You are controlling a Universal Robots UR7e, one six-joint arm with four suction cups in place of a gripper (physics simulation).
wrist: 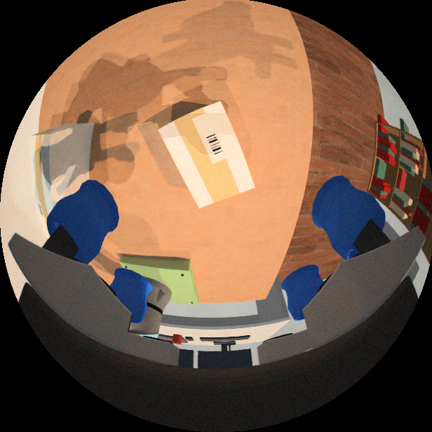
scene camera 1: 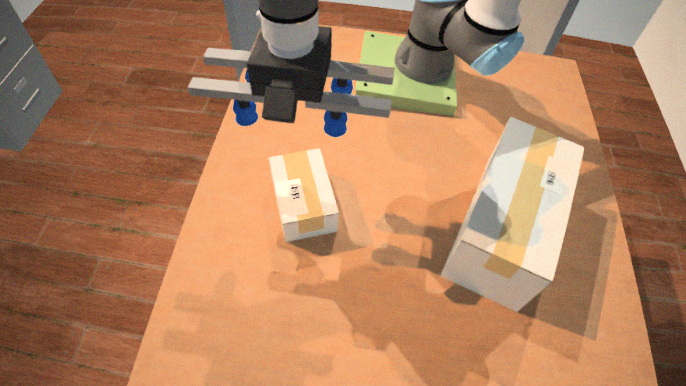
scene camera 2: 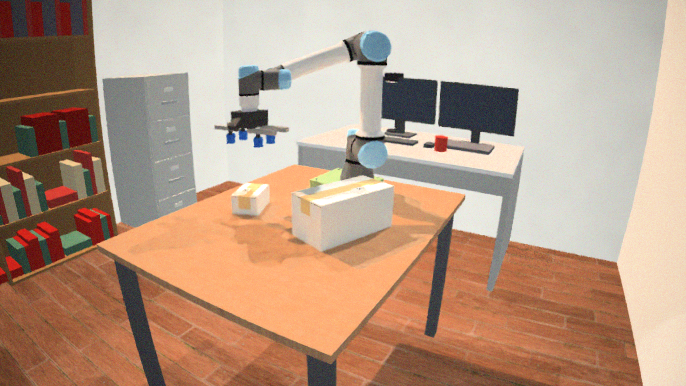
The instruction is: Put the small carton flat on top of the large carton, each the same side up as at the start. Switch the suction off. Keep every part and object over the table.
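The small white carton lies flat on the table, with its tan tape and barcode label on top. The large white carton rests on the table, apart from the small one, with tape and a label on its top. It is partly cut off and hidden by a blue cup in the wrist view. My suction gripper hangs above the table, higher than the small carton and apart from it. Its four blue cups hold no carton.
The green base plate carries the arm at the table's back. A desk with monitors and a red cup stands behind. A filing cabinet and a bookshelf stand to the left in scene camera 2.
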